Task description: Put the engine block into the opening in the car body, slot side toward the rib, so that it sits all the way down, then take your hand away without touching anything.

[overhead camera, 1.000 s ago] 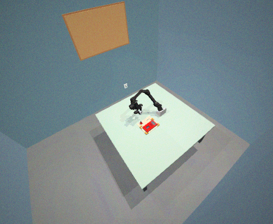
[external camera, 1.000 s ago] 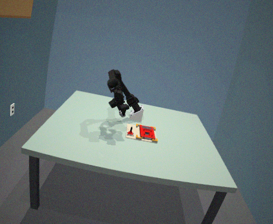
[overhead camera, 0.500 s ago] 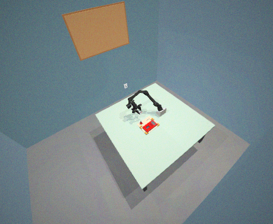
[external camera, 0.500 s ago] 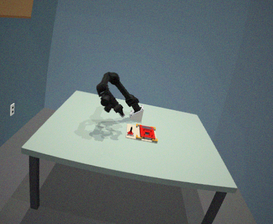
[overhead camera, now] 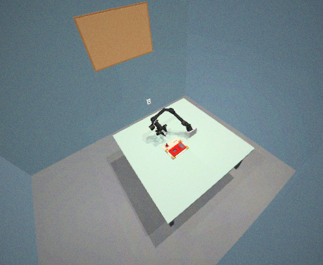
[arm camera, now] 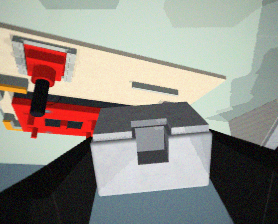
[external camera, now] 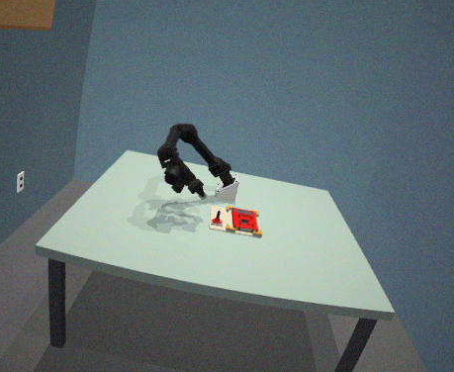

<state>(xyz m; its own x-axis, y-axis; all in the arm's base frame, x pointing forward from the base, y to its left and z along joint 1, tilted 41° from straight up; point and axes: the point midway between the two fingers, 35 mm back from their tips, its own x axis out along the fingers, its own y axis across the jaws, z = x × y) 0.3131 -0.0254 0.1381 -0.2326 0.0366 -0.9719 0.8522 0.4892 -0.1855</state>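
The grey holder lies 50 mm ahead of my gripper tip, 100 mm to the left of it and 70 mm below it. Round my gripper tip: grey engine block (10 mm to the right); then pale base plate (20 mm behind, 180 mm to the left, 90 mm below).
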